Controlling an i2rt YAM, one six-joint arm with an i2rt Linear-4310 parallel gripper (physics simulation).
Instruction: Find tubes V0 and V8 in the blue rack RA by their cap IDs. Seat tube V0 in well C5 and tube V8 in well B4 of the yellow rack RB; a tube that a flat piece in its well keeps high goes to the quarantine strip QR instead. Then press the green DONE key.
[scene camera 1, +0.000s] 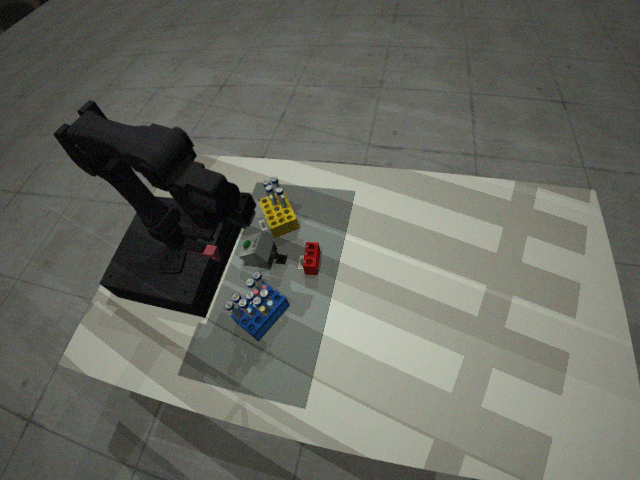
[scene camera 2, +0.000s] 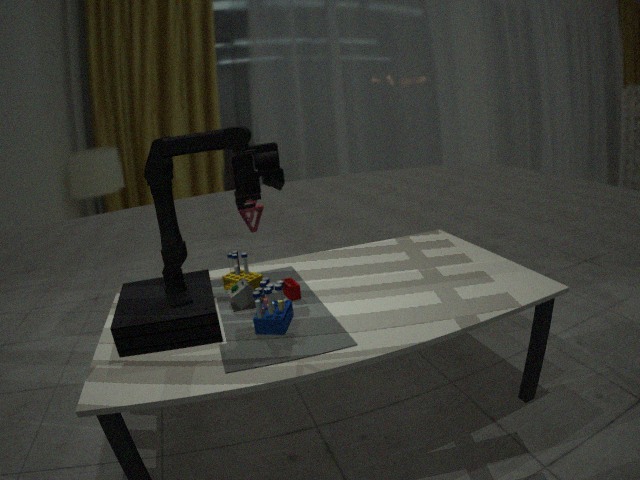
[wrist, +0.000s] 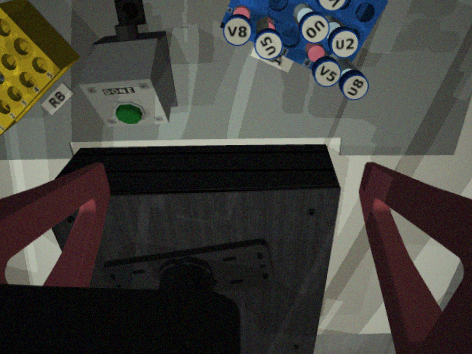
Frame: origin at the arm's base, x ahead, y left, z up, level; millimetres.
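Seen in the pictures: gripper, fingertip midpoint: (scene camera 1: 226, 240) (scene camera 2: 251, 227) (wrist: 234, 177); arm's base at its link origin: (scene camera 1: 179, 242) (scene camera 2: 176, 292) (wrist: 188, 270).
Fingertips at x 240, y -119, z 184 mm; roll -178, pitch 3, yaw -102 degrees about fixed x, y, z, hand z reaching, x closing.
Observation:
Offsets run from my fingertips to a thing's top centre. "spot": to the spot under its first point. Level surfaces: height alone.
The blue rack RA {53 mm right, 12 mm ahead, 235 mm down} (scene camera 1: 272, 321) (scene camera 2: 269, 327) (wrist: 257, 10) holds several blue-rimmed tubes; in the wrist view it is cut off at the top. Tube V8 {spot: 2 mm left, 21 mm ahead, 160 mm down} (wrist: 237, 31) stands at its left end there. One cap {spot: 53 mm right, 13 mm ahead, 160 mm down} (wrist: 315, 27) seems to read U0; I cannot make out V0, and another cap is cut off. The yellow rack RB {270 mm left, 21 mm ahead, 235 mm down} (scene camera 1: 286, 227) (scene camera 2: 242, 282) (wrist: 56, 44) carries several tubes at its far end; its near wells look empty. The red strip QR {106 mm left, 139 mm ahead, 235 mm down} (scene camera 1: 311, 270) (scene camera 2: 292, 290) and the green DONE key {132 mm left, 45 mm back, 211 mm down} (scene camera 1: 247, 243) (scene camera 2: 235, 287) (wrist: 129, 114) show. My gripper (scene camera 2: 253, 227) (wrist: 234, 177) is open and empty, high above the base.
The grey key box {128 mm left, 23 mm back, 202 mm down} (scene camera 1: 262, 251) (scene camera 2: 242, 299) (wrist: 125, 62) stands between the two racks. The black arm base (scene camera 1: 149, 279) (scene camera 2: 168, 330) (wrist: 210, 215) is beside the grey mat {285 mm down} (scene camera 1: 232, 369) (scene camera 2: 289, 356). Caps U5 {spot: 18 mm right, 7 mm ahead, 160 mm down} (wrist: 268, 44), U2 {spot: 73 mm right, 2 mm back, 160 mm down} (wrist: 344, 44), V5 {spot: 59 mm right, 22 mm back, 160 mm down} (wrist: 327, 73) and U8 {spot: 79 mm right, 35 mm back, 160 mm down} (wrist: 354, 85) crowd near V8.

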